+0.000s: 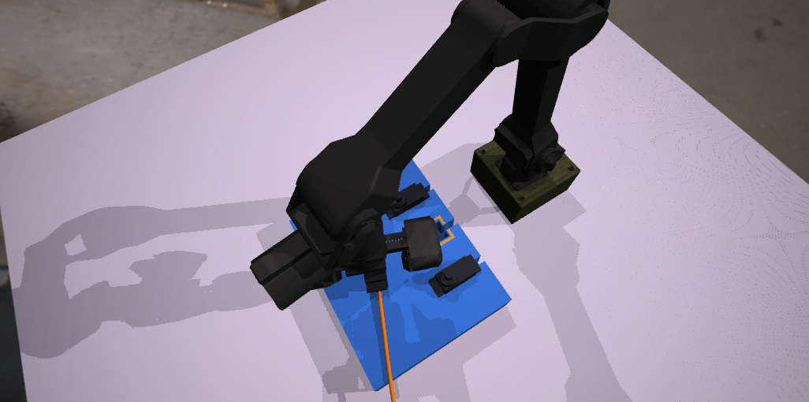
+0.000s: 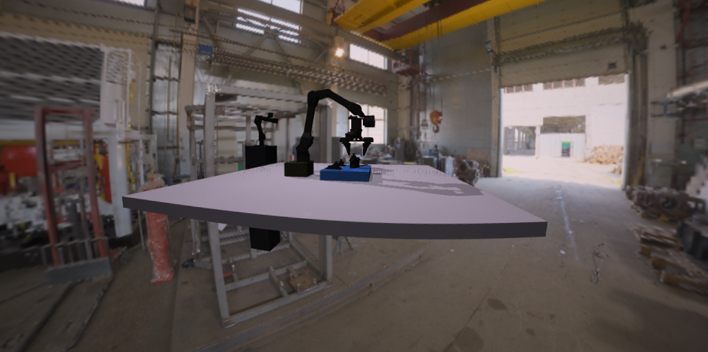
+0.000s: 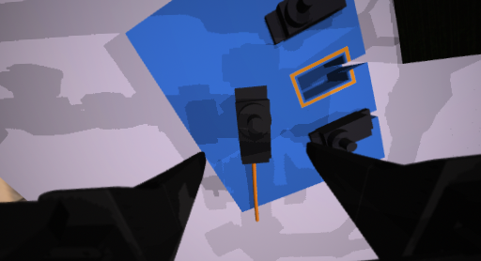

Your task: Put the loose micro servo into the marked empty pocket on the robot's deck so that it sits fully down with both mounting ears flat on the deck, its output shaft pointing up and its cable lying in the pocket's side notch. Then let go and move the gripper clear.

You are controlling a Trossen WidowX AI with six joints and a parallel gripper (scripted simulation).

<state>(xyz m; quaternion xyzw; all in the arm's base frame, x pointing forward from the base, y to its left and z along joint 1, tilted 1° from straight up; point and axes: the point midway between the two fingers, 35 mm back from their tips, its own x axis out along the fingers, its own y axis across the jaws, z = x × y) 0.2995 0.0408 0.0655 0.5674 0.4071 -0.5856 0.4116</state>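
Right now my gripper tip is 90 mm above the blue deck and 20 mm to the left of it.
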